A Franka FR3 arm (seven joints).
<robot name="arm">
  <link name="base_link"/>
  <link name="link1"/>
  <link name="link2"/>
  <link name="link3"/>
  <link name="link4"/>
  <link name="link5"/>
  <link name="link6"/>
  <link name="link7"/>
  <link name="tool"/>
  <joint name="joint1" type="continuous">
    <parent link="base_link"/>
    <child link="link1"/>
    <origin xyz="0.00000 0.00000 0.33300" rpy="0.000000 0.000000 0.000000"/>
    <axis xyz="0 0 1"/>
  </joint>
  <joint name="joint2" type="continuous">
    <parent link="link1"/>
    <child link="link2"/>
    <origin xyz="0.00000 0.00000 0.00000" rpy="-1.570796 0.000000 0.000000"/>
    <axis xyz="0 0 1"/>
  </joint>
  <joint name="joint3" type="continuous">
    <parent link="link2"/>
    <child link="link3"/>
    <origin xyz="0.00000 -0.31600 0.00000" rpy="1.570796 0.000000 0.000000"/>
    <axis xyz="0 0 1"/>
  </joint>
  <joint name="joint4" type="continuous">
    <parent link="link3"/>
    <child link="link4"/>
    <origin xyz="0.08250 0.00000 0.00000" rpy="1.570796 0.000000 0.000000"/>
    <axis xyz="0 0 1"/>
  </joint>
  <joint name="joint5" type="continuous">
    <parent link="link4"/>
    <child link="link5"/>
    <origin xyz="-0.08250 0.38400 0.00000" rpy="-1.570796 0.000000 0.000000"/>
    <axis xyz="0 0 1"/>
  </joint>
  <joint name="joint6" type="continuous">
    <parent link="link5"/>
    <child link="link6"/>
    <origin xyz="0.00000 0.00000 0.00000" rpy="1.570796 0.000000 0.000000"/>
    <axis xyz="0 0 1"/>
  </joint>
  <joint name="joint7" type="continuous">
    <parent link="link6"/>
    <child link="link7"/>
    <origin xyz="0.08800 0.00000 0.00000" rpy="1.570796 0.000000 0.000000"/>
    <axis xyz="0 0 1"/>
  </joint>
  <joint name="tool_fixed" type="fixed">
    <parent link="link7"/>
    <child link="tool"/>
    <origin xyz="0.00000 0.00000 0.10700" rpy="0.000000 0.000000 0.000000"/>
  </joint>
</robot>
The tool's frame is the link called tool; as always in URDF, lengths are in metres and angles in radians. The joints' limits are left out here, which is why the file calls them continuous.
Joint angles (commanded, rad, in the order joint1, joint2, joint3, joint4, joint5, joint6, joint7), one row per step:
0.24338, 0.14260, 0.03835, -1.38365, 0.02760, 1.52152, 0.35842
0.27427, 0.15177, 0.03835, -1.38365, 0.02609, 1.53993, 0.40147
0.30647, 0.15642, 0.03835, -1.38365, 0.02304, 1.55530, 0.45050
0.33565, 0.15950, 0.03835, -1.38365, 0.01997, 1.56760, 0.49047
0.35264, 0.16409, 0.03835, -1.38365, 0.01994, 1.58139, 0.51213
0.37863, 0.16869, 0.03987, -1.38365, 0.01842, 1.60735, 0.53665
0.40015, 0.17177, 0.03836, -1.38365, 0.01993, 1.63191, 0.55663
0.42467, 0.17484, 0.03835, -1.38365, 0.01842, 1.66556, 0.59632
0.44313, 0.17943, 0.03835, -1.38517, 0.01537, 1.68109, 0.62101
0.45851, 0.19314, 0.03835, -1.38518, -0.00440, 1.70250, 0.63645
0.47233, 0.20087, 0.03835, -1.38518, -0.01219, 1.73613, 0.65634
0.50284, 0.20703, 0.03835, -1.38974, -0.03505, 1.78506, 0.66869
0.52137, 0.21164, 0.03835, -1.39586, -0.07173, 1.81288, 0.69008
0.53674, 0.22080, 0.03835, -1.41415, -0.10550, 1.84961, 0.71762
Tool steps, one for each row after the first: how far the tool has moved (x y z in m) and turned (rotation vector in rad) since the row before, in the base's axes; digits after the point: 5 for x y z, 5 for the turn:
-0.00090, 0.01865, -0.00385, 0.00120, -0.00783, -0.01280
-0.00331, 0.01884, -0.00143, 0.00073, -0.00949, -0.01737
-0.00401, 0.01686, -0.00076, 0.00084, -0.00835, -0.01120
-0.00125, 0.01049, -0.00152, 0.00394, -0.00772, -0.00501
-0.00279, 0.01663, -0.00039, 0.00816, -0.01906, 0.00230
-0.00209, 0.01267, 0.00044, 0.01115, -0.01794, -0.00051
-0.00268, 0.01518, 0.00138, 0.01489, -0.02562, -0.01589
-0.00253, 0.01112, -0.00204, 0.00391, -0.00793, -0.00645
0.00170, 0.00944, -0.00643, -0.01184, -0.01479, -0.00021
0.00088, 0.00950, -0.00144, 0.00831, -0.02501, -0.00577
-0.00336, 0.01815, -0.00099, 0.00150, -0.04351, 0.01961
-0.00146, 0.00952, -0.00285, -0.01809, -0.03221, 0.00003
0.00049, 0.00921, -0.01079, -0.01710, -0.02429, -0.00669

